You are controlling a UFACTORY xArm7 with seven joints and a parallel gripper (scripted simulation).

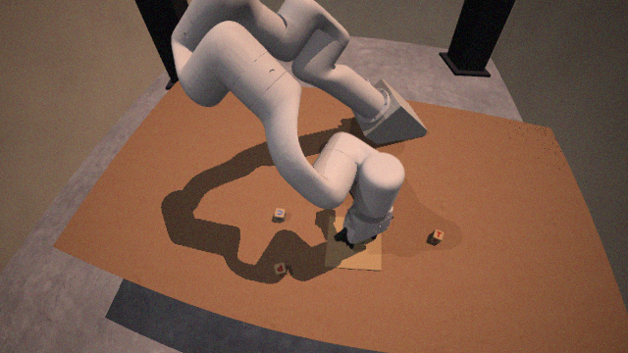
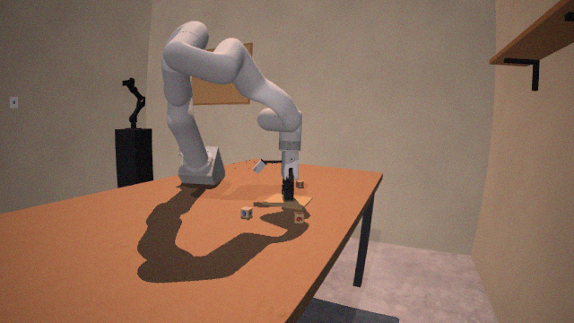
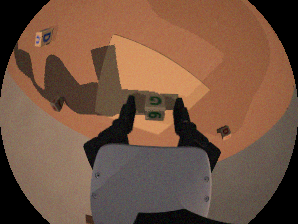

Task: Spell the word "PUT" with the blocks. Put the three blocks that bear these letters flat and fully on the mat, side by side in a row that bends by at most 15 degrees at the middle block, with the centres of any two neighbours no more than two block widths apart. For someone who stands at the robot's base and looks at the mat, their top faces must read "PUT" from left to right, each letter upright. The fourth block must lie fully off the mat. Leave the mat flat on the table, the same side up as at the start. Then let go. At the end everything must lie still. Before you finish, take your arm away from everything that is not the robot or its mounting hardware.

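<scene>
The tan mat lies 10 mm ahead of my hand, 20 mm to the right of it and 20 mm below it. Also, from my hand: T block (20 mm ahead, 210 mm to the left, 10 mm below); then P block (70 mm ahead, 200 mm to the right, 10 mm below).
</scene>
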